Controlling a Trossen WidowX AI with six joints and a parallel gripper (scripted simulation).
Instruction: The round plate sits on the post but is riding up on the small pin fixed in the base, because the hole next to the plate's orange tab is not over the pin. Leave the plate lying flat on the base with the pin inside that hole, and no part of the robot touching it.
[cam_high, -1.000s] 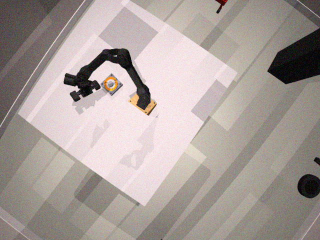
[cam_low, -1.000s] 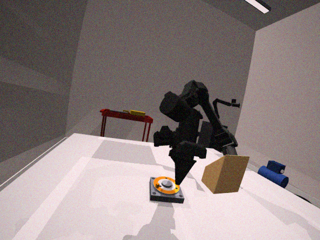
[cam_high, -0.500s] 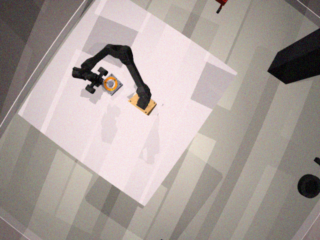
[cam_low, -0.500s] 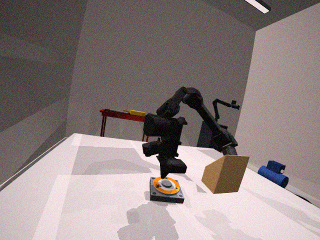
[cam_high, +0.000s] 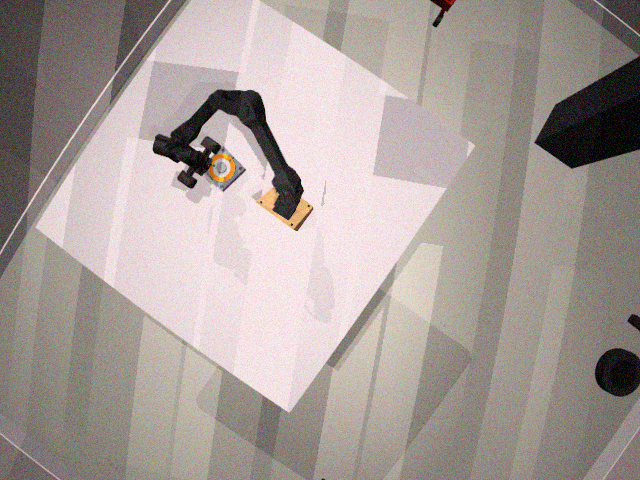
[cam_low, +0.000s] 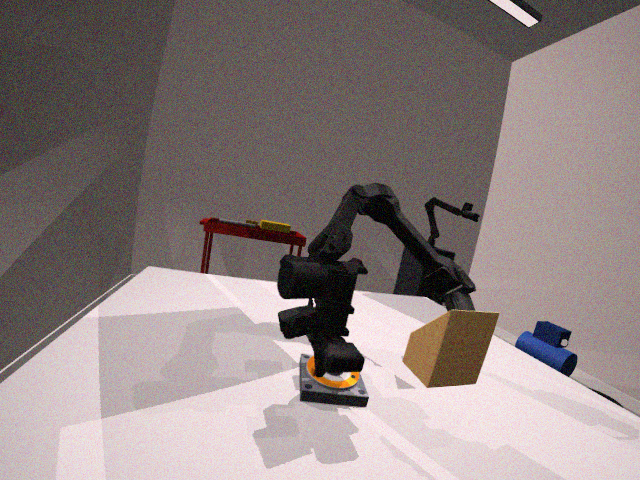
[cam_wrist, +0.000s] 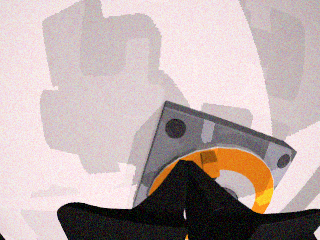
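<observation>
The square grey base lies 4 cm behind my gripper tip, 3 cm to the right of it and 2 cm below it.
</observation>
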